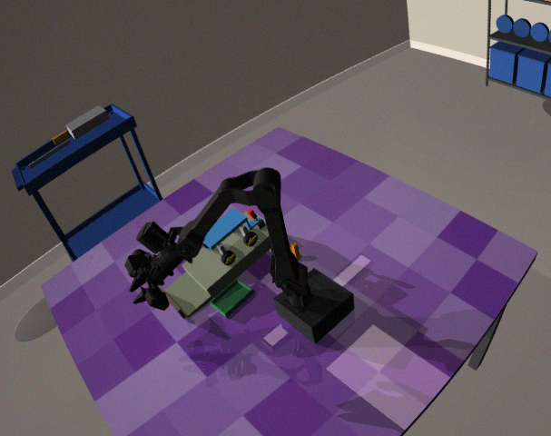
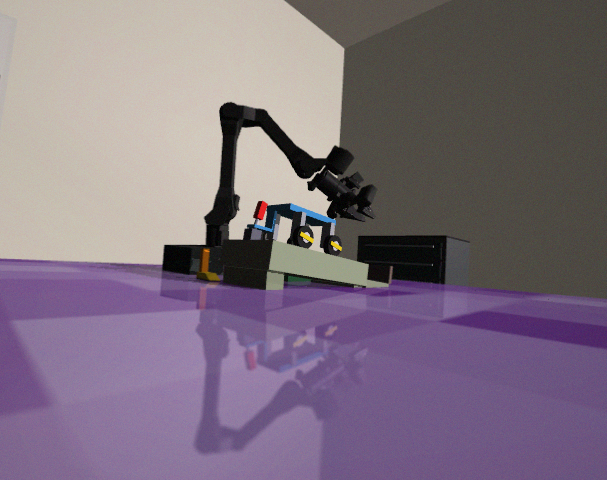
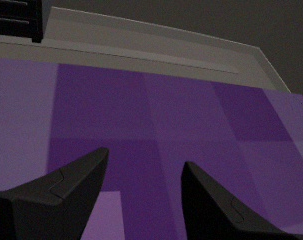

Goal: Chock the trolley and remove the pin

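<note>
The red-headed stop pin lies 460 mm to the right of my gripper tip and 60 mm below it. From my gripper tip the other things lie so: brown lip: 160 mm below, 100 mm to the right, 50 mm ahead; then green tray: 250 mm to the right, 200 mm below, 80 mm behind; then blue trolley: 360 mm to the right, 80 mm below, 30 mm ahead.
</note>
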